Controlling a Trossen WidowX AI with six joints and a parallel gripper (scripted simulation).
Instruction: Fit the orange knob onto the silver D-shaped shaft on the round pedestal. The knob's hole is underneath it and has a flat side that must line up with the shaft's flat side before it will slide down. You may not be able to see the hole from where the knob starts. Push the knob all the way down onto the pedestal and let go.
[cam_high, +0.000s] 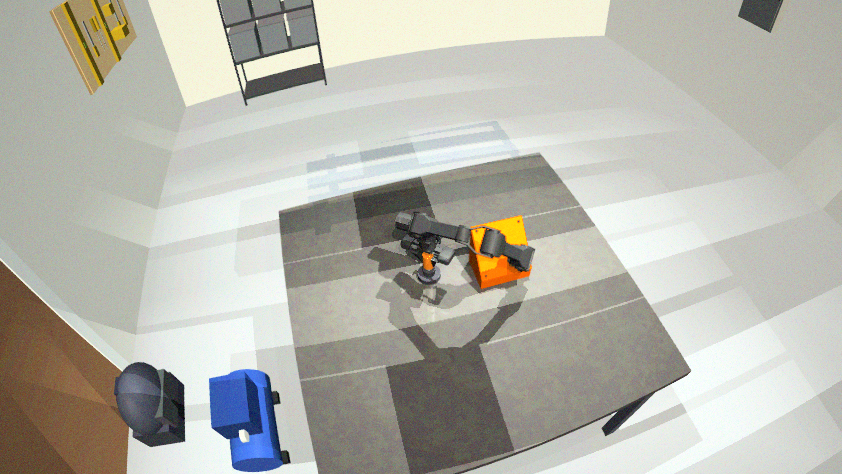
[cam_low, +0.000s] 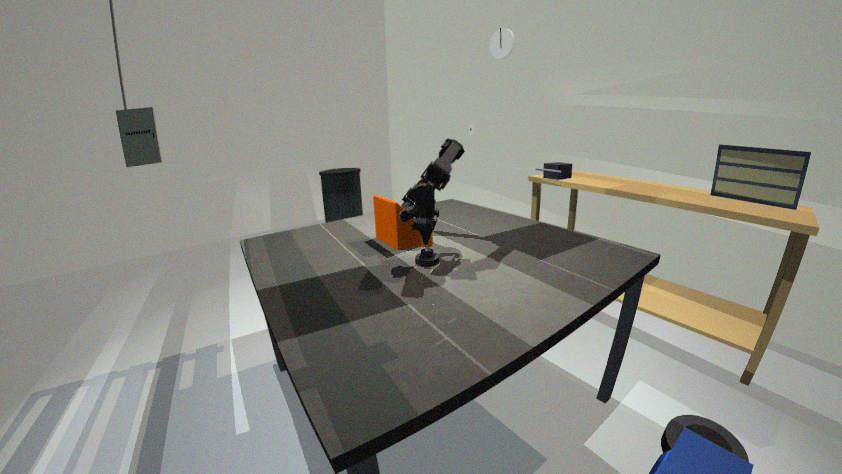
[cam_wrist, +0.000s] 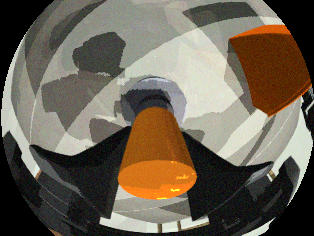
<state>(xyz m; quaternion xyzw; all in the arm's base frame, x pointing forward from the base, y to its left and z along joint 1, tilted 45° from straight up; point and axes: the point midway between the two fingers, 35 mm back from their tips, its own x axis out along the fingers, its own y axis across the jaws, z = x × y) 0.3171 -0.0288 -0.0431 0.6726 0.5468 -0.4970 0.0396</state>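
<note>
The orange knob lies 3 cm above my gripper tip. The rest, counted from my gripper tip: round pedestal: 4 cm below.
</note>
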